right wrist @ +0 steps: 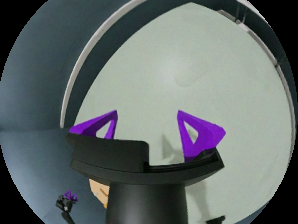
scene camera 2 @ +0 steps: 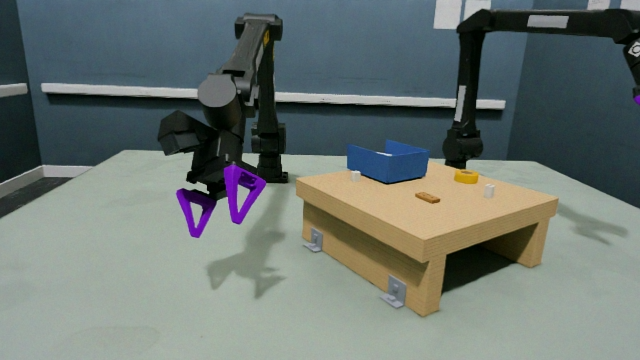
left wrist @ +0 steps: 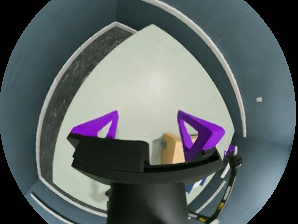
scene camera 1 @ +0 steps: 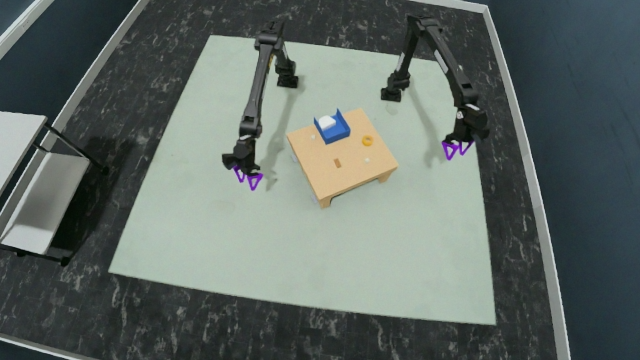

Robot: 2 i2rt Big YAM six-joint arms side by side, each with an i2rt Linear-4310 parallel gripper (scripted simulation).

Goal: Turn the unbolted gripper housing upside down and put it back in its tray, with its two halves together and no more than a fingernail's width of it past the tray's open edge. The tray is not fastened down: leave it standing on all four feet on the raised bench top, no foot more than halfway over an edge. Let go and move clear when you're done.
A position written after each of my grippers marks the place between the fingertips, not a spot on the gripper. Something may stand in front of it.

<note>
I see my left gripper (left wrist: 147,113), my right gripper (scene camera 2: 214,230) and a blue tray (scene camera 2: 407,162).
My right gripper also shows in the right wrist view (right wrist: 147,113).
</note>
